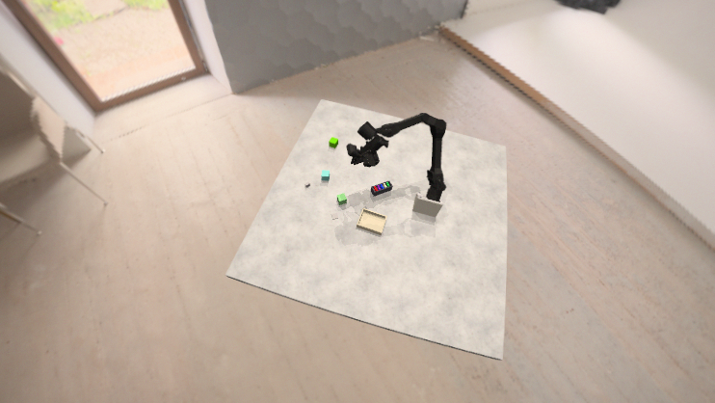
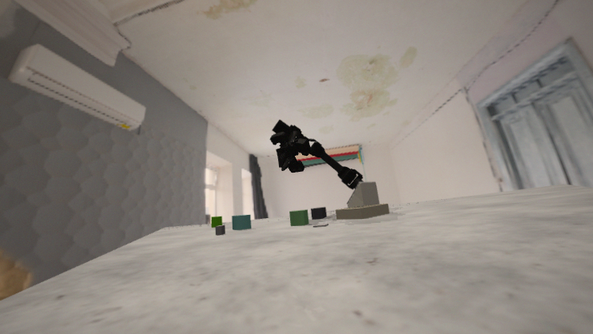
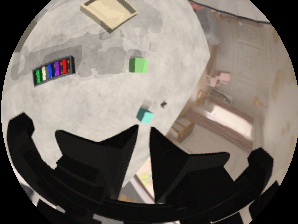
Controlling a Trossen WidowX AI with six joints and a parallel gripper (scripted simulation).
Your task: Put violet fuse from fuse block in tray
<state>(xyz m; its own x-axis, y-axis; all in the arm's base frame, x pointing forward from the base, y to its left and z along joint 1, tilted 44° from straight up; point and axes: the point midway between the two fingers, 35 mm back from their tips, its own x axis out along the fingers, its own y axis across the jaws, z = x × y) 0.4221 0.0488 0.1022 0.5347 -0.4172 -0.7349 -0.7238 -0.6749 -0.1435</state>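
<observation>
The violet fuse is 170 mm below my gripper tip, 150 mm behind it and 10 mm to the right of it. The rest, counted from my gripper tip: beige tray 190 mm to the left, 190 mm below, 160 mm behind; then small grey piece 230 mm ahead, 180 mm below, 70 mm to the left; then teal cube 170 mm below, 150 mm ahead, 10 mm to the right.
</observation>
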